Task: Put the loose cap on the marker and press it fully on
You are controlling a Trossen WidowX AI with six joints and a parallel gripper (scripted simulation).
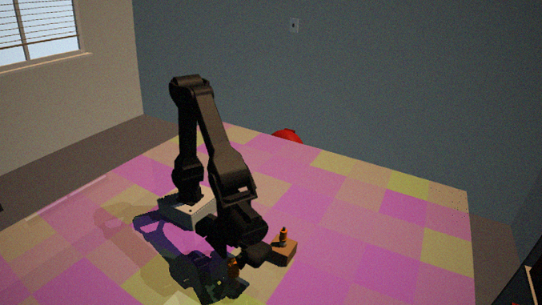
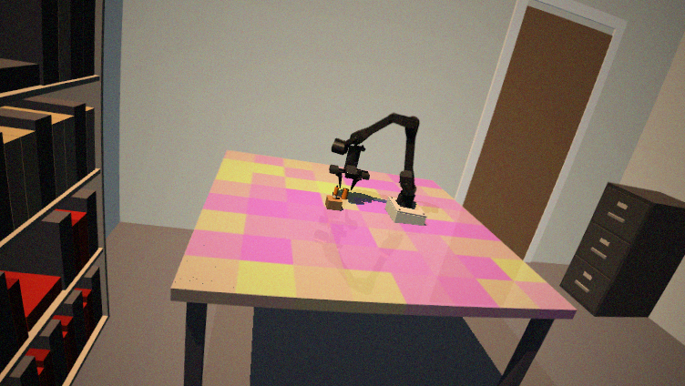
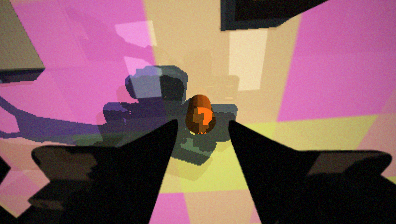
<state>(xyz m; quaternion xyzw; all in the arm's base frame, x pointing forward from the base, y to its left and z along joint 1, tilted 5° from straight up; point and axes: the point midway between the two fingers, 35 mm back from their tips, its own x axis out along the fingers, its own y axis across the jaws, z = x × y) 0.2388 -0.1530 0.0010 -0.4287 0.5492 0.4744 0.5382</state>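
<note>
The marker cap is 2 cm below my gripper tip.
</note>
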